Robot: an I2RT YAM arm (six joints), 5 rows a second.
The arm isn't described. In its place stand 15 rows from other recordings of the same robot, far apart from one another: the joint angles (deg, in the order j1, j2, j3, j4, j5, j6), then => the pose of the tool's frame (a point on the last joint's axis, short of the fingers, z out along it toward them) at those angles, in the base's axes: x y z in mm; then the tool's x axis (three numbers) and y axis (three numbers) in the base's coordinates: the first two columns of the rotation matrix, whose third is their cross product.
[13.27, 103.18, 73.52, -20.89, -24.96, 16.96] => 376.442 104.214 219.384 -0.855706 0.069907 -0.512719 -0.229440 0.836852 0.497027
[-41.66, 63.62, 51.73, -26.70, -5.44, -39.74] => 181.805 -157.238 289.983 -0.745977 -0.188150 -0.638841 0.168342 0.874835 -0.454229
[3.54, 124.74, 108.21, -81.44, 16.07, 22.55] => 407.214 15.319 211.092 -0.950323 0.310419 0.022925 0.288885 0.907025 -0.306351
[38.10, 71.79, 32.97, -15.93, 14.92, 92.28] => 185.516 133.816 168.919 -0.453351 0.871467 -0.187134 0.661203 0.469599 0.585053
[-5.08, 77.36, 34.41, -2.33, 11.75, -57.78] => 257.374 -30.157 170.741 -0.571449 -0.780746 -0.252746 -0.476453 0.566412 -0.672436
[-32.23, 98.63, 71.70, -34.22, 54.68, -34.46] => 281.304 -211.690 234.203 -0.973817 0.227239 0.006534 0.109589 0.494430 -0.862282
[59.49, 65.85, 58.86, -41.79, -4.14, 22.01] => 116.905 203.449 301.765 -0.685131 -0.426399 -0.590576 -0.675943 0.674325 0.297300
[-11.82, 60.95, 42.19, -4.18, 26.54, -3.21] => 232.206 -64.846 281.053 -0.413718 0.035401 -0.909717 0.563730 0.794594 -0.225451
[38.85, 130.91, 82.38, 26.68, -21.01, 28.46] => 381.092 323.344 129.262 -0.657378 0.041732 -0.752404 -0.604529 0.566893 0.559622
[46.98, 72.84, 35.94, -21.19, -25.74, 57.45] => 145.698 178.795 176.590 -0.998743 0.042632 0.026352 0.049580 0.763494 0.643908
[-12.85, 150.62, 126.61, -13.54, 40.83, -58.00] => 558.625 -151.303 136.623 -0.886167 -0.456016 -0.082209 -0.146918 0.444779 -0.883508
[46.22, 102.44, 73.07, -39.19, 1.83, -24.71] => 249.806 259.035 201.434 -0.286759 -0.903108 -0.319632 -0.917434 0.354944 -0.179802
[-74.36, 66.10, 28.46, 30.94, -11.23, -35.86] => 74.577 -240.670 240.048 -0.548261 -0.172961 -0.818226 0.704815 0.431076 -0.563391
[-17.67, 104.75, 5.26, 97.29, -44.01, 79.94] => 203.341 -38.818 113.439 -0.442784 0.884281 -0.148289 -0.041405 0.145044 0.988559
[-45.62, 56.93, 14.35, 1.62, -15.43, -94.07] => 131.783 -121.124 142.139 -0.514505 -0.848996 -0.120373 -0.496257 0.409294 -0.765642
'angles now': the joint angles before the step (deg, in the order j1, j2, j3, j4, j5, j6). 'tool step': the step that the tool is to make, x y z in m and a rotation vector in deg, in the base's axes. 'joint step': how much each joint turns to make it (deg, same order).
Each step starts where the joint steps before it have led.
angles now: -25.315 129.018 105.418 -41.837 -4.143 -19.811
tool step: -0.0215 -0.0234 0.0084 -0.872 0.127 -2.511
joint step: -3.668 -2.512 -2.241 -0.084 0.275 -1.402
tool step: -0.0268 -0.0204 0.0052 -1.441 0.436 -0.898
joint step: -3.844 -3.260 -4.068 0.954 0.089 -3.294
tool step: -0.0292 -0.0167 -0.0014 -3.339 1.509 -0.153
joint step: -3.713 -3.404 -5.698 2.712 1.756 -4.758
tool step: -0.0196 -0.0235 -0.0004 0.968 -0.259 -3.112
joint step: -4.048 -0.006 -0.030 -0.398 -1.228 -0.458
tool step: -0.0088 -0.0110 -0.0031 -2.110 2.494 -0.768
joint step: -1.609 0.479 0.128 -0.197 2.588 -2.112
